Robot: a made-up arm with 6 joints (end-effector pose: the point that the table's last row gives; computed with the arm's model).
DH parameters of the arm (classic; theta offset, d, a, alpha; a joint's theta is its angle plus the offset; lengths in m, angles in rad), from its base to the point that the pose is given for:
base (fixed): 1.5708 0.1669 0 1.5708
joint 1: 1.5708 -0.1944 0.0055 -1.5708
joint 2: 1.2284 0 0.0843 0
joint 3: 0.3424 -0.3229 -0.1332 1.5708
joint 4: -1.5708 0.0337 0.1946 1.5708
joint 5: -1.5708 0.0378 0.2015 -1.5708
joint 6: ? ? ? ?
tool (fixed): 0 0.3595 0 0
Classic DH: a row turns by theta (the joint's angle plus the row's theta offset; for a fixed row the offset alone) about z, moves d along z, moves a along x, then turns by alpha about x.
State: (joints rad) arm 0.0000 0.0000 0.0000 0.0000 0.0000 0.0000
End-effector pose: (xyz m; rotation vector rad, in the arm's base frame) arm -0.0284 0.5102 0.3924 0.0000 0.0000 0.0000
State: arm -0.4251 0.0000 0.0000 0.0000 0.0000 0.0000
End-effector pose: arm -0.0284 0.5578 0.1619 -0.4251 0.0000 0.0000
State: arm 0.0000 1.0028 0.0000 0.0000 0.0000 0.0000
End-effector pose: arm -0.2906 0.5102 0.4307 0.0000 -1.0028 0.0000
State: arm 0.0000 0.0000 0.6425 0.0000 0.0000 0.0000
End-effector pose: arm -0.1922 0.5102 0.5012 0.0000 -0.6425 0.0000
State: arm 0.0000 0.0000 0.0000 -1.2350 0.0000 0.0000
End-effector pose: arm 0.0732 0.2787 0.3924 0.0000 0.0000 -1.2350
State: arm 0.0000 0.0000 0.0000 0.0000 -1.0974 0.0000
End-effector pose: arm -0.0284 0.6548 0.3129 -1.0974 0.0000 0.0000
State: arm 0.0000 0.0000 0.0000 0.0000 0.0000 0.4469
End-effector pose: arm 0.1197 0.5102 0.3249 0.0000 0.4469 0.0000
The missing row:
joint 6: -1.5708 -0.0073 0.0744 1.5708
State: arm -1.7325 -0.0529 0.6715 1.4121 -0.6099 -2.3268
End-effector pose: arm -0.0039 -0.1268 0.1413 0.8523 -0.1119 2.6825
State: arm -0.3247 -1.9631 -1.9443 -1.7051 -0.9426 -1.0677
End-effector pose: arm -0.4571 0.5972 0.2717 0.3453 -1.9852 -1.6211
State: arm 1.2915 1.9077 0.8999 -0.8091 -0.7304 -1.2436
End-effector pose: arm -0.2701 0.2568 0.7674 0.3606 1.0231 2.4789
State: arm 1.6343 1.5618 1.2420 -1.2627 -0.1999 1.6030
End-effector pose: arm -0.4975 -0.2825 0.1352 2.5604 -1.4313 -0.3031
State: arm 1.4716 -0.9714 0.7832 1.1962 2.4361 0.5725
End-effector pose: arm -0.1293 0.0120 0.8254 -1.4515 -0.5345 -1.6226
